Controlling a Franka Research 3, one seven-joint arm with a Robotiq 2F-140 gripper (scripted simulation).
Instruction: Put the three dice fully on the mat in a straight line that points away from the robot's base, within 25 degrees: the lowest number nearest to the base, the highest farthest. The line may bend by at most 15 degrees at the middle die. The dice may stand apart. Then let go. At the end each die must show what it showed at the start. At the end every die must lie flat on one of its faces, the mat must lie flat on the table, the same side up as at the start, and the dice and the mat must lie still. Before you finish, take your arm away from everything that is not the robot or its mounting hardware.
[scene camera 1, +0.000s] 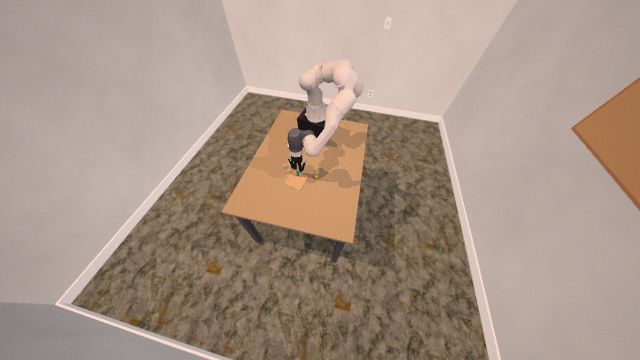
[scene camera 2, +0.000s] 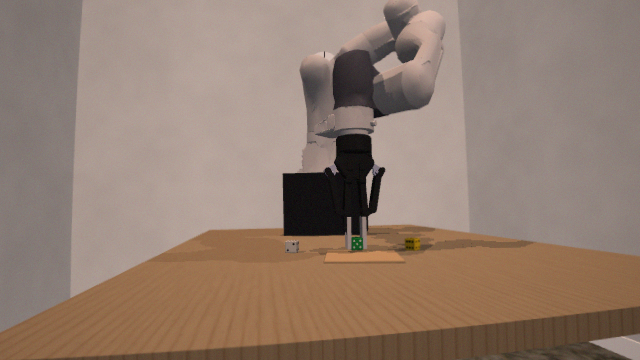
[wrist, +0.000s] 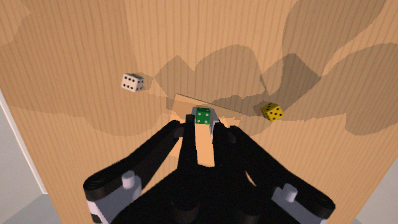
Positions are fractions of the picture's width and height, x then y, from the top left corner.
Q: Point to a tan mat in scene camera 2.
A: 0.52, 0.71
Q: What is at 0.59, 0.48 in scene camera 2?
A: The gripper.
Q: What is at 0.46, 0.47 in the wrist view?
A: A tan mat.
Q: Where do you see the gripper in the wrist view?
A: At 0.51, 0.51
